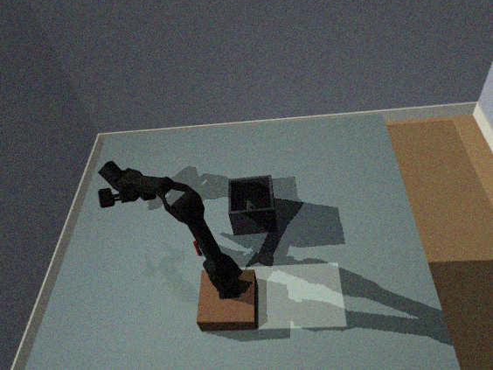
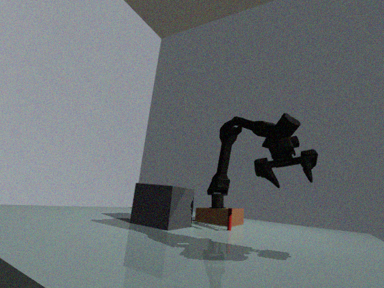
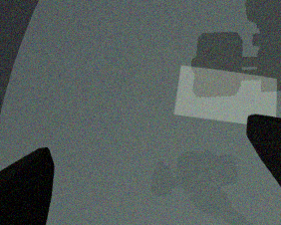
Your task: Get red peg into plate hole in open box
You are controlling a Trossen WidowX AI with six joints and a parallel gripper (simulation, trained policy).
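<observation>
Now: gripper tip 23 cm to the left of the red peg, 16 cm past it and 13 cm above it. The rest, counted from my gripper tip: plate: 44 cm to the right, 12 cm below, 2 cm behind.
</observation>
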